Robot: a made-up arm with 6 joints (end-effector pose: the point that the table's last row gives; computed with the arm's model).
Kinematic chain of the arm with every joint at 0, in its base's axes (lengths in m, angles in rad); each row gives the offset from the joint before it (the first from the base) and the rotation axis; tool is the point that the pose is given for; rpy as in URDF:
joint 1: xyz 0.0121 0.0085 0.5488 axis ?
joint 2: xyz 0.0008 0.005 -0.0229 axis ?
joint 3: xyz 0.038 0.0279 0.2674 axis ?
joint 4: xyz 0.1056 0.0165 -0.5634 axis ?
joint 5: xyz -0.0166 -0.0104 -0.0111 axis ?
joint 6: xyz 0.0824 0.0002 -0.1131 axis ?
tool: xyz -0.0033 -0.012 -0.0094 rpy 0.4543 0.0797 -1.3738
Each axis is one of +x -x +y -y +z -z.
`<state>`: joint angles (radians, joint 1 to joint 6).
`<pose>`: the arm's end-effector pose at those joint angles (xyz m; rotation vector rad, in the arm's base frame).
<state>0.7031 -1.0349 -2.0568 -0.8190 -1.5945 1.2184</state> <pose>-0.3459 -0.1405 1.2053 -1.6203 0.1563 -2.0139</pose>
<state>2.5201 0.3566 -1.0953 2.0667 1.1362 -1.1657</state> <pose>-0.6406 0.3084 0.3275 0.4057 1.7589 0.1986</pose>
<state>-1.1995 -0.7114 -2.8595 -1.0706 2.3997 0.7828</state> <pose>-0.2221 0.3566 1.2179 -0.1031 1.4369 1.2303</pose>
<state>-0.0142 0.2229 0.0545 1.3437 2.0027 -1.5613</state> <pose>-0.0021 0.2181 0.1777 1.7258 1.6127 -1.3859</pose>
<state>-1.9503 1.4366 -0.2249 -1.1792 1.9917 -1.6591</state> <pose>0.0147 0.3113 0.2594 1.9686 1.8039 0.7119</pose>
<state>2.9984 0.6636 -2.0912 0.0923 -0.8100 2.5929</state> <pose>-0.8092 0.0870 0.8567 -0.5619 1.9728 -1.1188</pose>
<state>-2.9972 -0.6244 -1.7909 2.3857 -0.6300 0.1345</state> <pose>-0.2759 -0.0173 1.2376 -0.3992 1.6504 -1.2937</pose>
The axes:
joint 1: +z
joint 2: +y
joint 3: +y
joint 4: -z
joint 5: +y
joint 6: -z

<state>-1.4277 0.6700 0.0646 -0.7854 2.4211 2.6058</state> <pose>-0.0713 0.1648 0.3196 -2.3761 -0.1581 -0.6789</pose>
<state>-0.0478 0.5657 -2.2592 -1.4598 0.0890 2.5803</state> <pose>0.8769 0.0675 0.9261 2.3004 -1.2690 -1.6851</pose>
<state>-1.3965 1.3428 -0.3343 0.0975 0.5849 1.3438</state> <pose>0.0029 0.3046 0.1013 1.3352 -1.0449 1.9222</pose>
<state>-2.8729 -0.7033 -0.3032 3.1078 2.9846 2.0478</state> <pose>-0.3242 -0.1410 0.6862 -2.3794 -0.4648 1.1763</pose>
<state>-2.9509 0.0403 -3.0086 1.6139 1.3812 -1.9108</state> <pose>-0.0234 -0.1702 1.4894 -0.9638 -1.2079 -0.4795</pose>
